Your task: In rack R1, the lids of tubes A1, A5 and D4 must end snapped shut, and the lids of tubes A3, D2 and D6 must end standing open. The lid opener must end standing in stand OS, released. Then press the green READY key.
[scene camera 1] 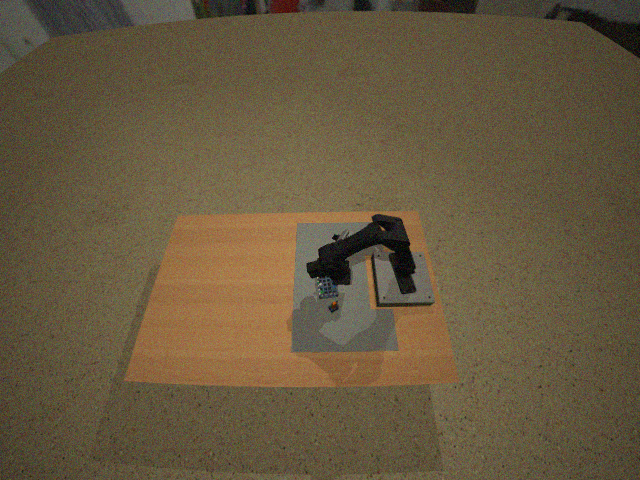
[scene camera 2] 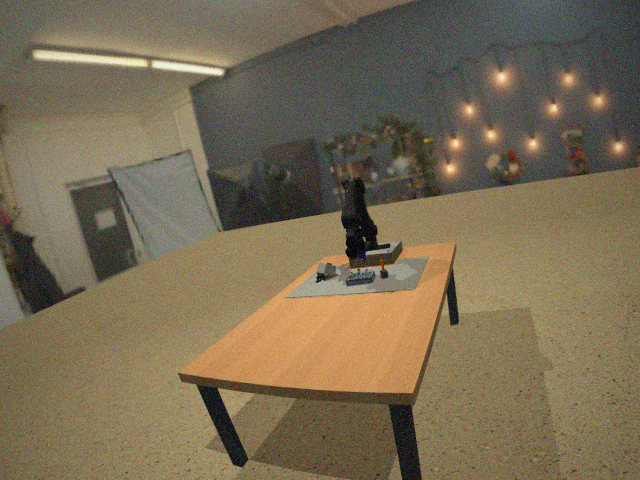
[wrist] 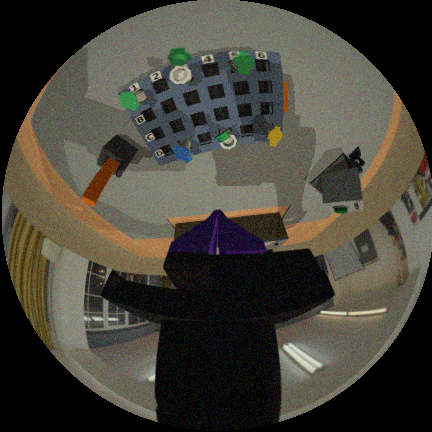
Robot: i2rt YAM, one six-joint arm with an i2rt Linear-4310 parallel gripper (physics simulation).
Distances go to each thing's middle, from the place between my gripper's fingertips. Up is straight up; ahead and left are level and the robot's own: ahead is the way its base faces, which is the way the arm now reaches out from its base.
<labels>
Right now my hand is 8 cm short of the orange-handled tool (wrist: 90, 195), 10 cm to the right of it and 3 cm above it. Round my hand: grey box with green button (wrist: 339, 183): 4 cm behind, 22 cm to the right, 3 cm below.
</labels>
